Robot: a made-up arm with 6 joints.
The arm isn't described. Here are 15 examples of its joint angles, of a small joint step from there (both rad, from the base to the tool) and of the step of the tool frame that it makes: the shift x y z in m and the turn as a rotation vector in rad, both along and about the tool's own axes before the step.
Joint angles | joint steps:
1: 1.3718 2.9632 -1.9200 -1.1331 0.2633 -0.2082 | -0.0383 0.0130 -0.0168 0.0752 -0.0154 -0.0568
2: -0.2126 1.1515 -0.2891 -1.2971 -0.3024 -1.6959 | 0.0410 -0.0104 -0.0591 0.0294 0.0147 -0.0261
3: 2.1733 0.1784 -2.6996 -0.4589 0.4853 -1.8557 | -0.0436 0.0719 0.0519 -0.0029 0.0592 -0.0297
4: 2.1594 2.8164 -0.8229 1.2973 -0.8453 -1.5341 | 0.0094 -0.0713 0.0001 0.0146 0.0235 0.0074
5: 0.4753 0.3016 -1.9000 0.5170 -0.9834 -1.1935 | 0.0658 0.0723 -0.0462 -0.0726 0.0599 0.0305
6: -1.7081 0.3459 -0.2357 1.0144 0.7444 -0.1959 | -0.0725 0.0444 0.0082 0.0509 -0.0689 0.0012
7: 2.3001 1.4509 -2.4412 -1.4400 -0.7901 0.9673 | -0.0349 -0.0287 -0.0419 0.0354 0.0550 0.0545
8: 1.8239 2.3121 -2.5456 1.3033 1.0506 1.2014 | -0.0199 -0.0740 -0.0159 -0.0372 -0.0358 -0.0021
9: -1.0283 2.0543 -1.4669 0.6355 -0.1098 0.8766 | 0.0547 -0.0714 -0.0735 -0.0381 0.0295 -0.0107
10: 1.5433 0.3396 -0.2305 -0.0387 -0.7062 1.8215 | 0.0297 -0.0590 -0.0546 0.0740 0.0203 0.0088
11: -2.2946 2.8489 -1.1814 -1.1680 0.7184 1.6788 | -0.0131 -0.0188 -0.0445 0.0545 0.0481 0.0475
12: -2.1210 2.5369 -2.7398 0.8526 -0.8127 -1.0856 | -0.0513 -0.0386 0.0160 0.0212 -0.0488 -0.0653
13: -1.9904 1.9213 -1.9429 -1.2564 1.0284 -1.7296 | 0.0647 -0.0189 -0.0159 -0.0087 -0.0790 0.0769
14: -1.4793 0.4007 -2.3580 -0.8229 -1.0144 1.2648 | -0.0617 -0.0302 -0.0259 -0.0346 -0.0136 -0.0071
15: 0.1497 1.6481 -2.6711 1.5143 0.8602 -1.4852 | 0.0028 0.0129 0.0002 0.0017 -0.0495 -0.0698
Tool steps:
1: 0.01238 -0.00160 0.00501 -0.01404 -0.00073 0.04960
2: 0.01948 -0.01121 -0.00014 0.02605 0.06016 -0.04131
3: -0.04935 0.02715 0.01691 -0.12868 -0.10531 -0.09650
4: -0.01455 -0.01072 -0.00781 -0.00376 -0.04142 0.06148
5: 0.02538 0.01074 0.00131 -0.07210 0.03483 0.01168
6: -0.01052 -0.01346 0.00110 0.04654 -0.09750 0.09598
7: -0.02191 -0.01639 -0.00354 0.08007 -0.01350 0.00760
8: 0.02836 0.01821 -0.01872 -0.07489 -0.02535 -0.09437
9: 0.02034 0.05004 -0.01835 -0.12932 0.06055 -0.05933
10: 0.00615 0.02646 0.00512 -0.09677 -0.00102 0.08522
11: -0.01524 -0.00107 -0.00633 0.02218 0.00029 0.13628
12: -0.00800 -0.02542 0.01535 0.09683 -0.03122 -0.07215
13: 0.00750 -0.01920 -0.02374 0.14875 0.02596 0.08777
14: -0.00270 0.02424 0.01970 -0.08920 0.03883 -0.07216
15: 0.00578 -0.00440 0.00101 0.04774 0.00320 -0.05732
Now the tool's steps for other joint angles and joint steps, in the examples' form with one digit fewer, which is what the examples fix.
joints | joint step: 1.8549 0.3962 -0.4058 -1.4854 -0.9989 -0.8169 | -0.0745 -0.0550 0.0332 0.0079 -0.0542 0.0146
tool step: -0.0014 0.0003 -0.0090 -0.0027 0.0227 -0.0097
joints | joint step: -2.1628 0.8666 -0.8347 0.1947 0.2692 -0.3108 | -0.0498 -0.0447 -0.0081 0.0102 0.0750 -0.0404
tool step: -0.0038 -0.0095 -0.0114 0.0283 0.0239 -0.0230
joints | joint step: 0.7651 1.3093 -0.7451 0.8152 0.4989 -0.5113 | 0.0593 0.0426 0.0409 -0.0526 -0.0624 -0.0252
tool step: 0.0192 0.0011 0.0163 0.0332 0.0573 -0.0880
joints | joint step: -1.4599 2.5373 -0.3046 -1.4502 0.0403 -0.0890 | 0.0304 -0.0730 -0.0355 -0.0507 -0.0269 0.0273
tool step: -0.0034 -0.0240 -0.0110 0.1128 -0.0137 -0.0468
